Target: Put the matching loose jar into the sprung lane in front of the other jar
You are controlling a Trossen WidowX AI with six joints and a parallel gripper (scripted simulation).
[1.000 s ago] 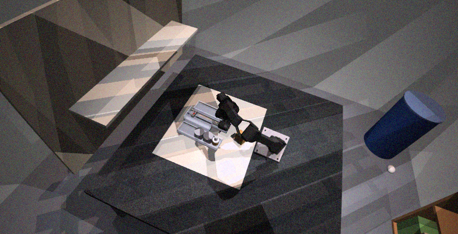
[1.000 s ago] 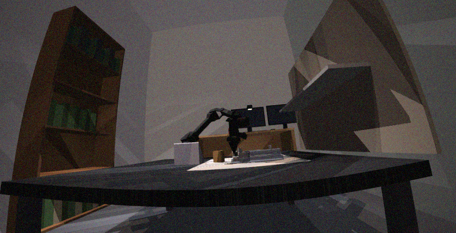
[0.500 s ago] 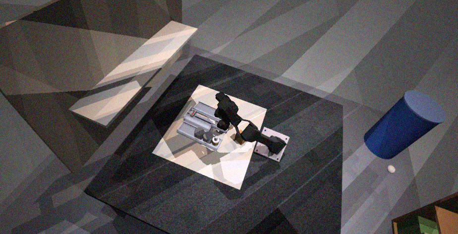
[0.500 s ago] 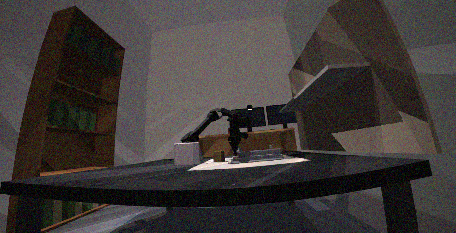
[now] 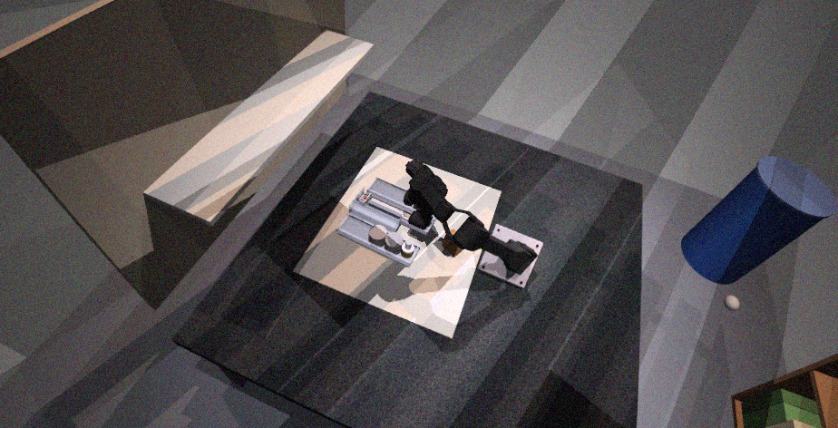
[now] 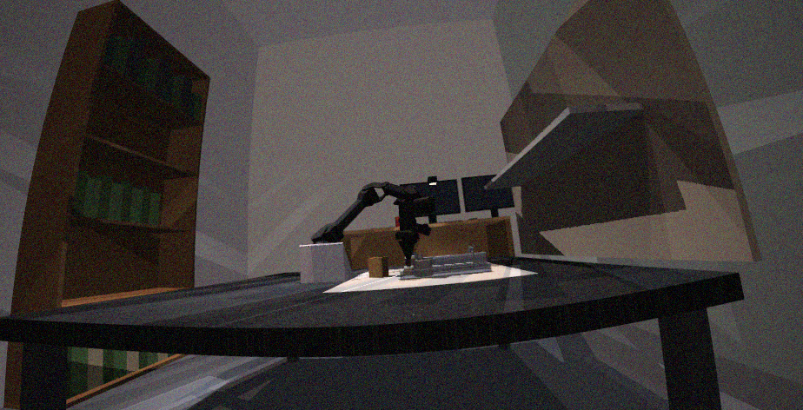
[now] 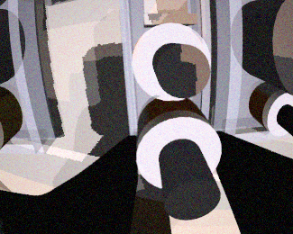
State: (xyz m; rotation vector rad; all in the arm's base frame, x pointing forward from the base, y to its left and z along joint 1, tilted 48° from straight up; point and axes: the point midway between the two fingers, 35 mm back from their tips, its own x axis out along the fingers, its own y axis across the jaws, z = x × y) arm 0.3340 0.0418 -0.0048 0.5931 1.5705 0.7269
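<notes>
Right now my gripper tip is 12 cm past the brown box, 2 cm to the right of it and 2 cm above it. Round my gripper tip: long shelf 51 cm ahead, 32 cm above, 8 cm to the left; then grey lane rack 15 cm ahead, 3 cm to the left, 3 cm below.
</notes>
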